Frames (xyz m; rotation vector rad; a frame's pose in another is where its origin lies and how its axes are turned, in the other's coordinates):
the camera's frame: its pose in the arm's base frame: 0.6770 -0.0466 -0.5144 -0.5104 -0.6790 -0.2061
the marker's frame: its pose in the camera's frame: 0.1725 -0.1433 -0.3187 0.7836 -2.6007 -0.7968
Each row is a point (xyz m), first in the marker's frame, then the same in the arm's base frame.
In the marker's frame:
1: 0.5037 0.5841 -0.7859
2: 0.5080 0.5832 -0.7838
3: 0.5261 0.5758 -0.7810
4: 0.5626 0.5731 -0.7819
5: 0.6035 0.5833 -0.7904
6: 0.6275 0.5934 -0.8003
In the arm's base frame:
1: 0.0612 0.0148 0.0135
2: 0.0583 0.0121 0.0107
3: 0.0460 -0.0024 0.0053
4: 0.0146 -0.0201 -0.0011
5: -0.0277 -0.0276 -0.0029
6: -0.0554 -0.0281 0.0002

